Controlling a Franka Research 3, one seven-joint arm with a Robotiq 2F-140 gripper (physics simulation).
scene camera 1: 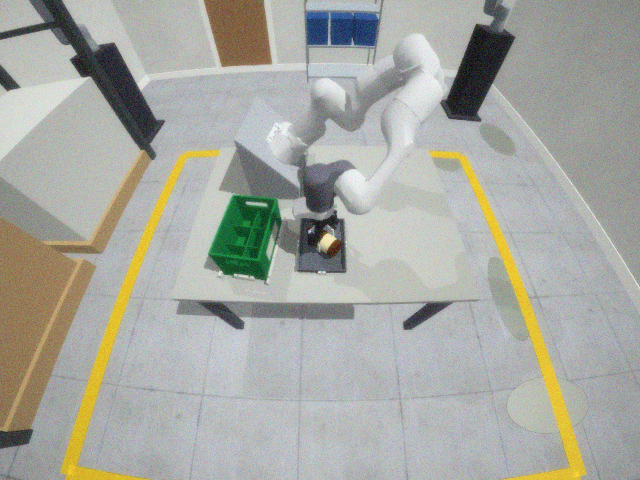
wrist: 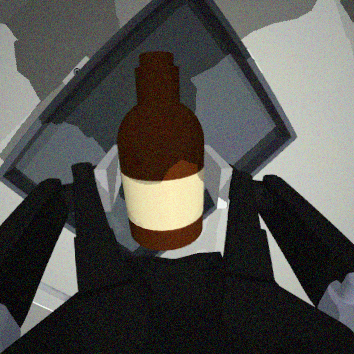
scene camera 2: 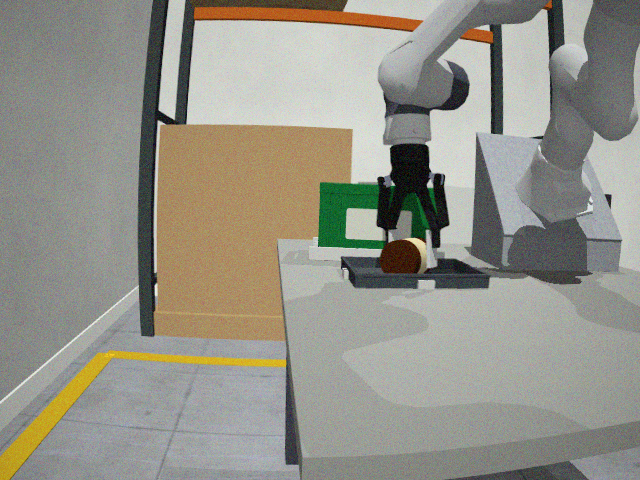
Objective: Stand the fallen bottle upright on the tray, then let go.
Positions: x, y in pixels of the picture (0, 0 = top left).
Scene:
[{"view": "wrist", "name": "my gripper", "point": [161, 159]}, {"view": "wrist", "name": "brown bottle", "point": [160, 142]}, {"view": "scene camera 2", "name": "my gripper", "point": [412, 266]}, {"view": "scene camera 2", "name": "brown bottle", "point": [409, 255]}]

